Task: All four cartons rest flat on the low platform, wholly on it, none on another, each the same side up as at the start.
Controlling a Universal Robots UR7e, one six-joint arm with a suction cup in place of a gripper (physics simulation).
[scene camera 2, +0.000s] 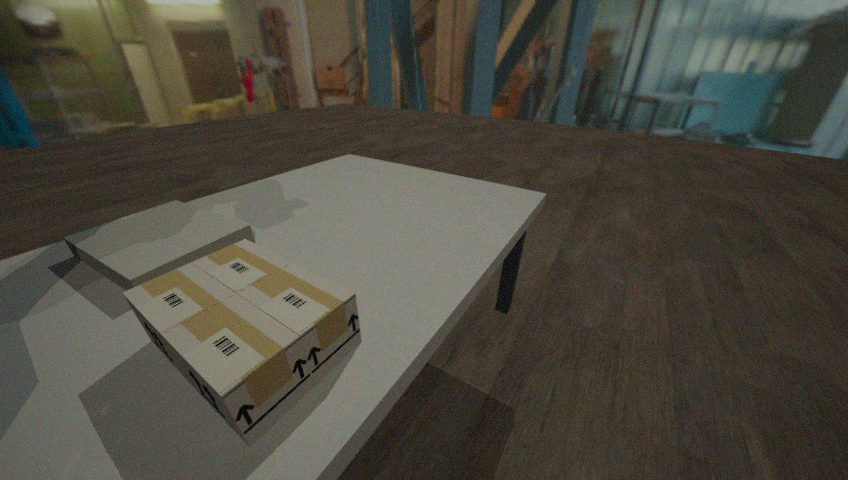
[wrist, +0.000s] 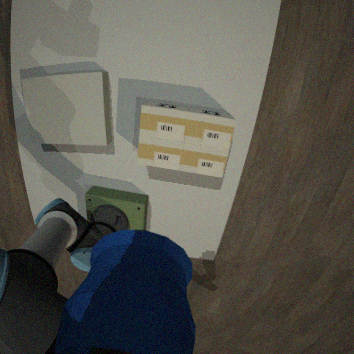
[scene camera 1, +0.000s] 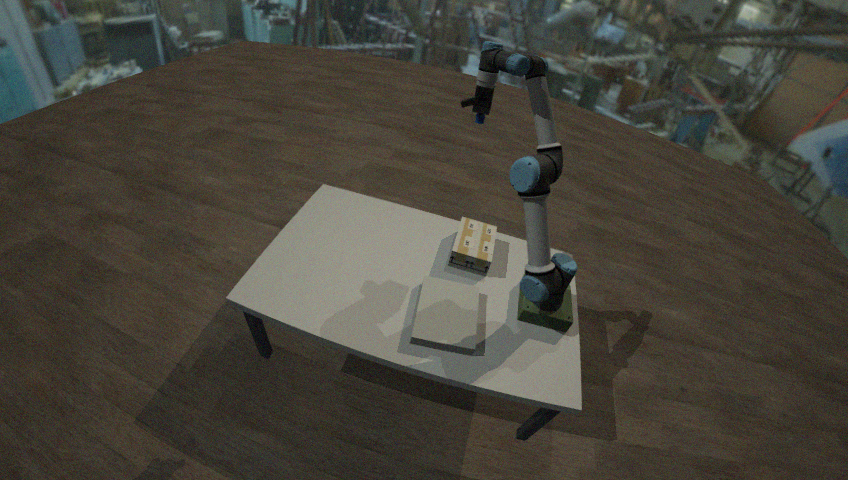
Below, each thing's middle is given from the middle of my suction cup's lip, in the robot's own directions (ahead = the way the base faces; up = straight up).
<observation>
Now: the low grey platform [scene camera 2: 129, 251] 64 cm below my suction cup, 43 cm to the left of it and 9 cm behind it.
</observation>
